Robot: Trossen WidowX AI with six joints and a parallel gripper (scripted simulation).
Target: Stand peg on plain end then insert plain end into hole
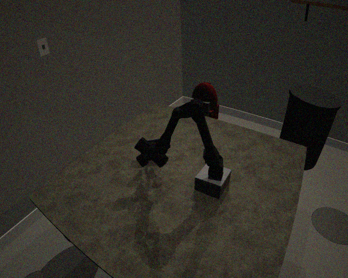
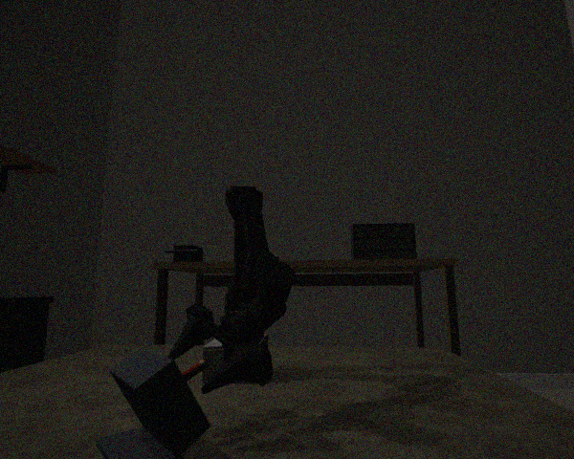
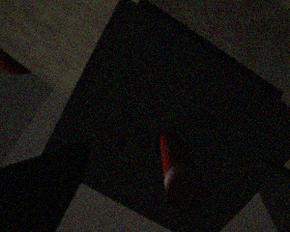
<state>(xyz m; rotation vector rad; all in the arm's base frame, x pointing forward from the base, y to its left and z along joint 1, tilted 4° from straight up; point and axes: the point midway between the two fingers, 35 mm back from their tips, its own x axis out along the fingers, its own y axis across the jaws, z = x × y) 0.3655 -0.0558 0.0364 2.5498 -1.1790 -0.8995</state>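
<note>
Right now my gripper tip is 1 cm past the red peg and 1 cm to the right of it. From my gripper tip the other things lie so: dark sloped panel 2 cm ahead, 3 cm to the right, 2 cm below.
</note>
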